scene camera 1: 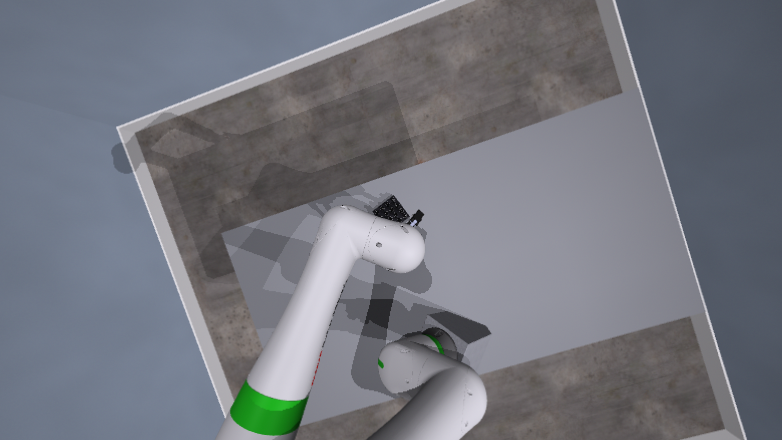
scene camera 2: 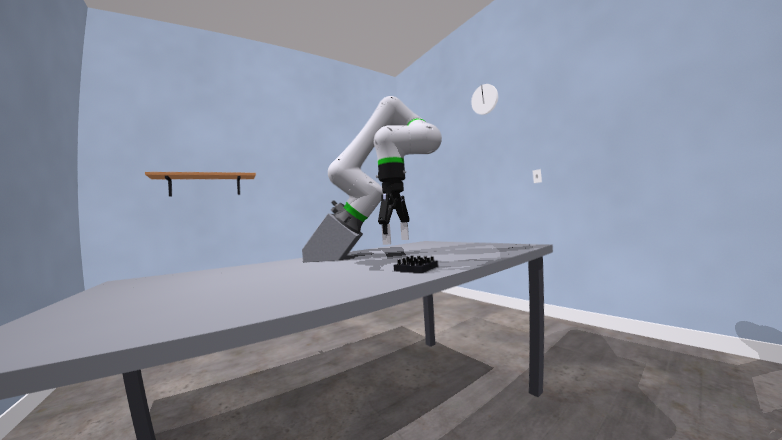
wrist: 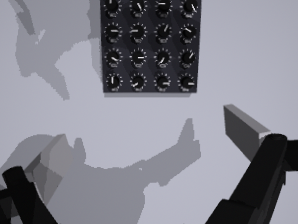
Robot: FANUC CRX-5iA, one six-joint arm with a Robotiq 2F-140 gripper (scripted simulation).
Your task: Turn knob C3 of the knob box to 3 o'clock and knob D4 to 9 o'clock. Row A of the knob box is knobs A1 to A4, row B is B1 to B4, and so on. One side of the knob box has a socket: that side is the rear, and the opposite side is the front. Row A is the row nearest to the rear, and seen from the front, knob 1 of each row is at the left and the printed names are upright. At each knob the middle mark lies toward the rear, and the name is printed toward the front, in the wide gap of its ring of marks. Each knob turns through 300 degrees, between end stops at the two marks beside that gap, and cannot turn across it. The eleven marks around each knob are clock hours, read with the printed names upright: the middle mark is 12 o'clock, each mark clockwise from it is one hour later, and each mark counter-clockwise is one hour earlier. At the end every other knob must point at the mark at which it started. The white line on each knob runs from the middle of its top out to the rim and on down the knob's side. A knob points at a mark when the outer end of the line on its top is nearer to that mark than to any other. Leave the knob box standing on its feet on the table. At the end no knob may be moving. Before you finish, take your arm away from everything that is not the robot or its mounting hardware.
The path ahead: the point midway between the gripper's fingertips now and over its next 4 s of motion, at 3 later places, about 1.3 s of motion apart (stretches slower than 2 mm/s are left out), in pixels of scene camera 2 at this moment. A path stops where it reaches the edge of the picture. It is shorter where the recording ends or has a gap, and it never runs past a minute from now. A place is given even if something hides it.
The gripper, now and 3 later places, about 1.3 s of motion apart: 396, 241; 400, 240; 405, 237; 409, 242
